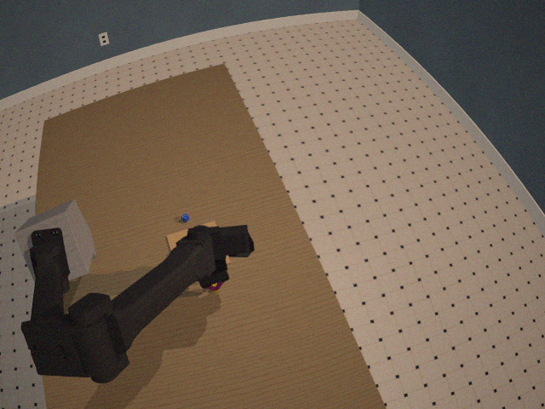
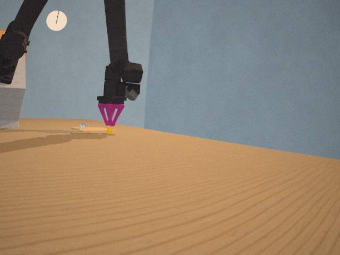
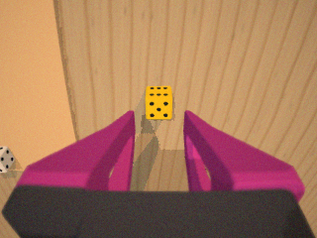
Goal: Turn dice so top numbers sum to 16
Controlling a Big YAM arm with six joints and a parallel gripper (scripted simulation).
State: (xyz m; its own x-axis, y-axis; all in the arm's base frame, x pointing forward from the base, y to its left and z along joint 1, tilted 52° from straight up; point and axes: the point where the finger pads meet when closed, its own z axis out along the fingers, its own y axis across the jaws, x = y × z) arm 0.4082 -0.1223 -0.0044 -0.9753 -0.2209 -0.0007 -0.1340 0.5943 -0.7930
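Now: the yellow die 30 mm below my hand. Round my hand: mat (130 mm to the left, 30 mm below, 20 mm behind); white die (120 mm to the left, 70 mm behind, 20 mm below); blue die (230 mm to the left, 30 mm below, 30 mm behind).
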